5 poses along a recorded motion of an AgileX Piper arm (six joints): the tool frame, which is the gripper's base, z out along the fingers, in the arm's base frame.
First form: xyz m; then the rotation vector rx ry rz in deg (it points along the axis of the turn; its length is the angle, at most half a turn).
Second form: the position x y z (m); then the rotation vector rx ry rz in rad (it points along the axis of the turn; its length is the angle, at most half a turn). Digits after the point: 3 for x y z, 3 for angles.
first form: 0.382 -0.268 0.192 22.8 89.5 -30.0
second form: 0.382 -0.268 0.192 0.398 1.562 -0.524
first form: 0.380 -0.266 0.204 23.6 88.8 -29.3
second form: 0.380 -0.266 0.204 0.412 1.550 -0.511
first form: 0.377 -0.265 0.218 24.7 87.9 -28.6
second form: 0.377 -0.265 0.218 0.431 1.534 -0.499
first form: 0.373 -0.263 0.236 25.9 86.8 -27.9
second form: 0.373 -0.263 0.236 0.452 1.515 -0.487
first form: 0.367 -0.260 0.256 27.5 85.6 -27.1
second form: 0.367 -0.260 0.256 0.480 1.494 -0.473
